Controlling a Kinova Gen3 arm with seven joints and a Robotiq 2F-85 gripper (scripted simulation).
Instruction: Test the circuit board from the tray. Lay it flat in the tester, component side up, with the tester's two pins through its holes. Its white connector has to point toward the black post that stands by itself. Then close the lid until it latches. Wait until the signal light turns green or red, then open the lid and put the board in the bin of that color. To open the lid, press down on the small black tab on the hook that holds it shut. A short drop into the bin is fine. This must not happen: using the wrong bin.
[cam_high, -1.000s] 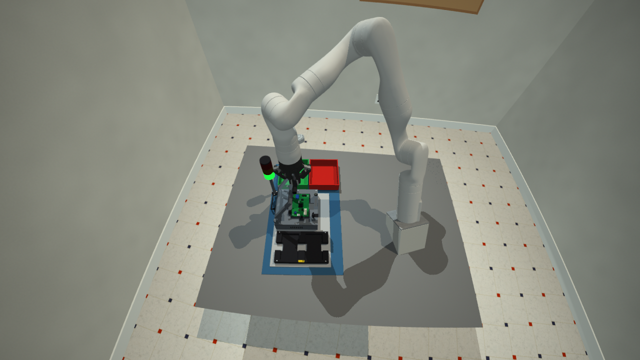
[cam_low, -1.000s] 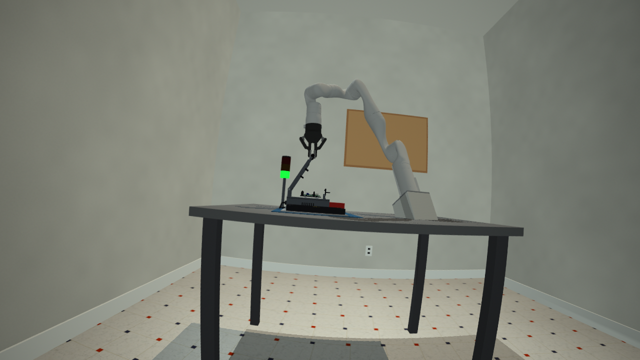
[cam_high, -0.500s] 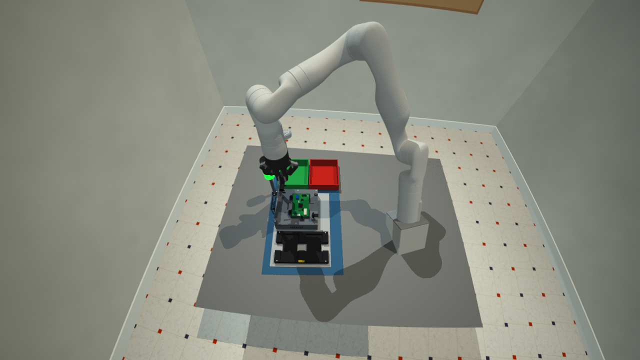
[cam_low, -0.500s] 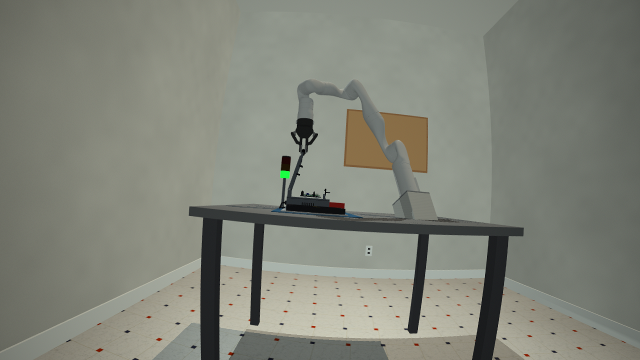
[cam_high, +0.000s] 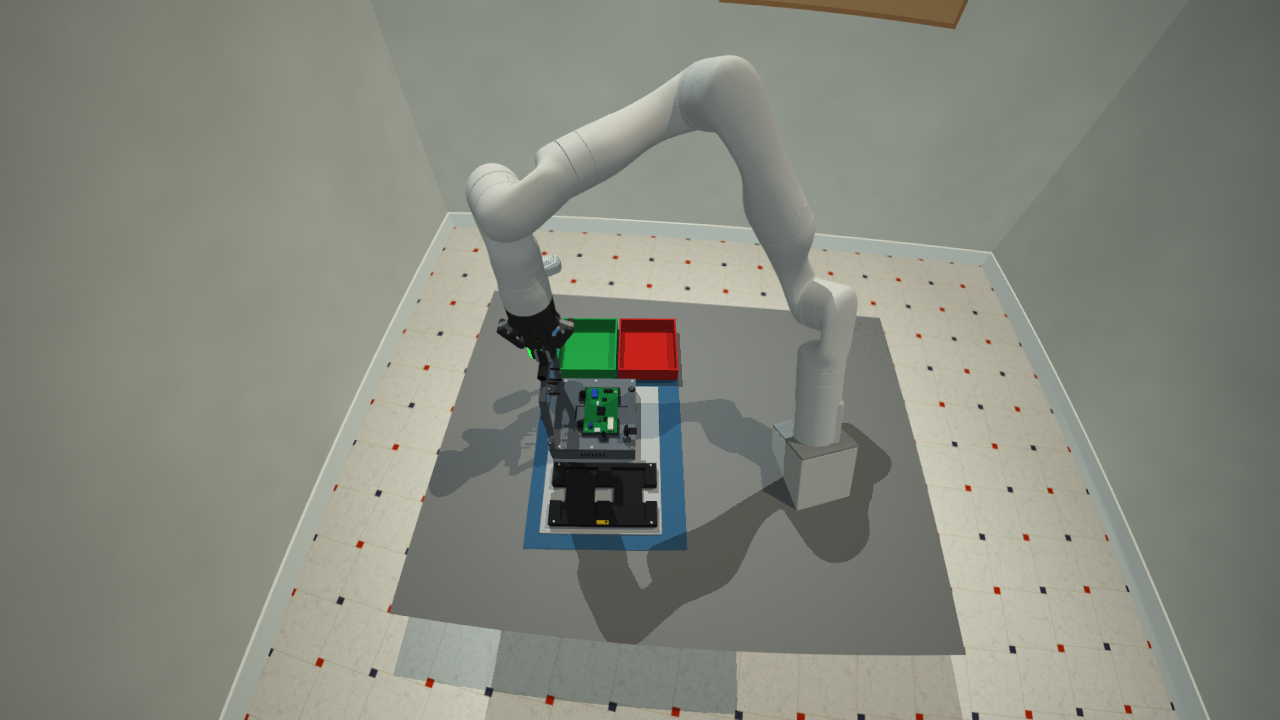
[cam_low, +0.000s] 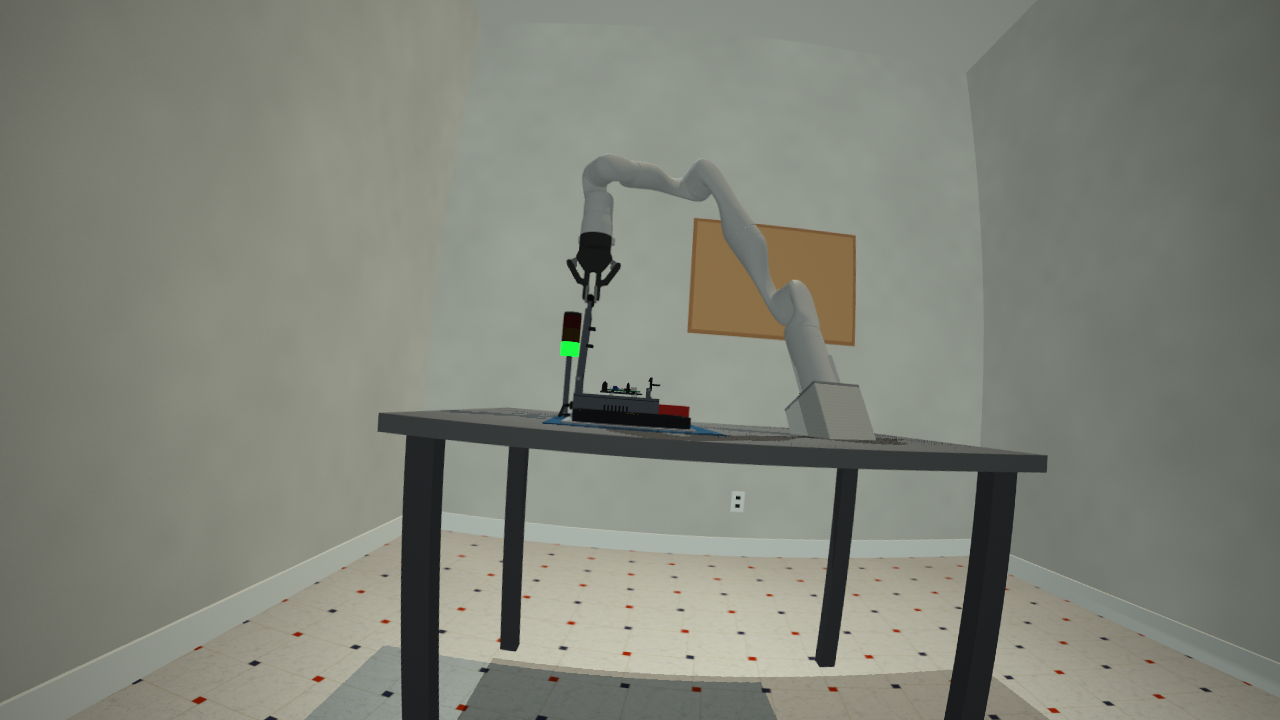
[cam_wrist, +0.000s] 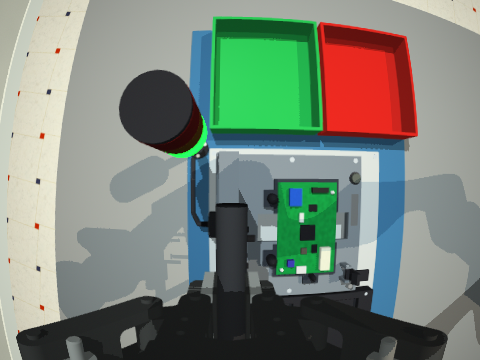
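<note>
My hand is 21 cm above the green circuit board, 9 cm past it and 1 cm to the left of it. Also, from my hand: green bin: 27 cm below, 20 cm to the right, 2 cm behind; red bin: 27 cm below, 22 cm to the right, 17 cm behind; tester lid: 10 cm below.
</note>
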